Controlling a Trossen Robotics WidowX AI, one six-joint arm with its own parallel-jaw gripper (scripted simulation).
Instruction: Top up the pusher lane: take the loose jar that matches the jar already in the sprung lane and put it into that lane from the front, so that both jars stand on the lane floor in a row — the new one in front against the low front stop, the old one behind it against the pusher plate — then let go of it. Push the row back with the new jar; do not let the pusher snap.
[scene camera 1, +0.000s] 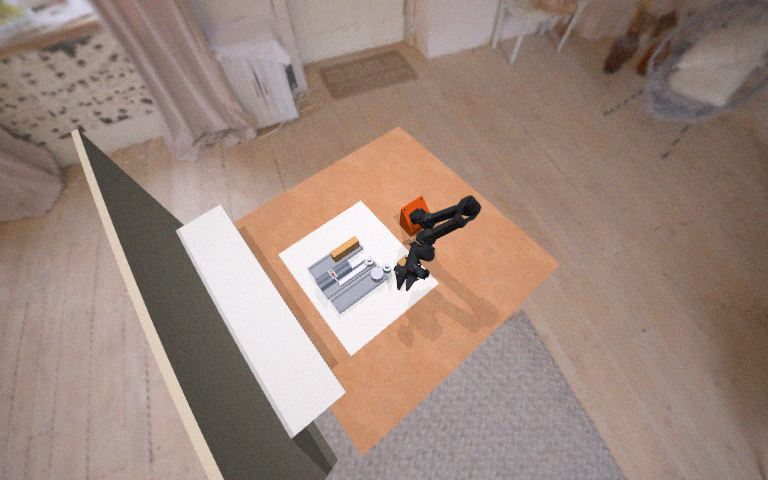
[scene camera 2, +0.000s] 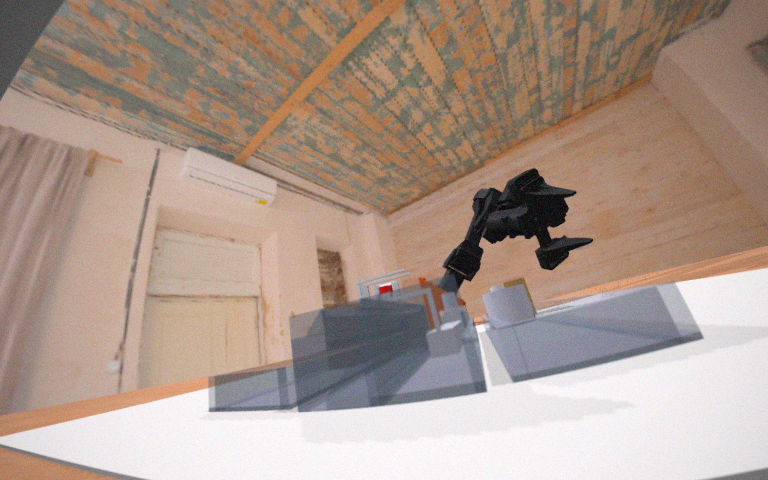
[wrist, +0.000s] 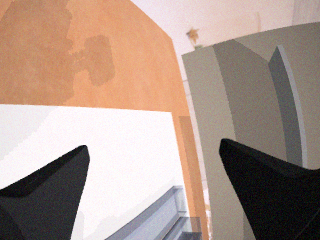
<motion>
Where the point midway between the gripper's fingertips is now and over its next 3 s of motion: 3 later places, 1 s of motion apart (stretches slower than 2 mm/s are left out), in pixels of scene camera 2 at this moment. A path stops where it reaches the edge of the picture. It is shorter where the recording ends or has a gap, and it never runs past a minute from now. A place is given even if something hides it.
My gripper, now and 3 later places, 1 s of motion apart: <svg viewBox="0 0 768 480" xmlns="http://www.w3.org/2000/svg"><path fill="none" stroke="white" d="M583 217L496 271L496 286L503 308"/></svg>
</motion>
